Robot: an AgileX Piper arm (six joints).
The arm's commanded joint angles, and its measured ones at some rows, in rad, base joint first. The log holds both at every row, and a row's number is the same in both.
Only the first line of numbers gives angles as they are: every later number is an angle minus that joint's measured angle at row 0.
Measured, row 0:
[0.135, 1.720, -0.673, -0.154, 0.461, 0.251]
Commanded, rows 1 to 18:
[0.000, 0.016, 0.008, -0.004, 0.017, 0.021]
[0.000, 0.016, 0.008, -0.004, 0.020, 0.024]
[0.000, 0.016, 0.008, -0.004, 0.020, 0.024]
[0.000, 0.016, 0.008, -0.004, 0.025, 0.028]
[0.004, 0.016, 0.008, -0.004, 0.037, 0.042]
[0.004, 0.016, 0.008, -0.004, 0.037, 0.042]
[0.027, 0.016, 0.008, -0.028, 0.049, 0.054]
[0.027, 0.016, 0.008, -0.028, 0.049, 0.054]
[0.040, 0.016, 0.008, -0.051, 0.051, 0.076]
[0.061, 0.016, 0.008, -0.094, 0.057, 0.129]
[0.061, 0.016, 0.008, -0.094, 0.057, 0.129]
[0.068, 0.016, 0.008, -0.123, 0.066, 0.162]
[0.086, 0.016, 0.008, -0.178, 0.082, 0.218]
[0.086, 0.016, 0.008, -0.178, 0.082, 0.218]
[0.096, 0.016, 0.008, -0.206, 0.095, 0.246]
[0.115, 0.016, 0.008, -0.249, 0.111, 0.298]
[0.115, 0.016, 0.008, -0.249, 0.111, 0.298]
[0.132, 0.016, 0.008, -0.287, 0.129, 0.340]
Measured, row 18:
[0.115, 0.001, 0.000, -0.228, 0.088, 0.266]
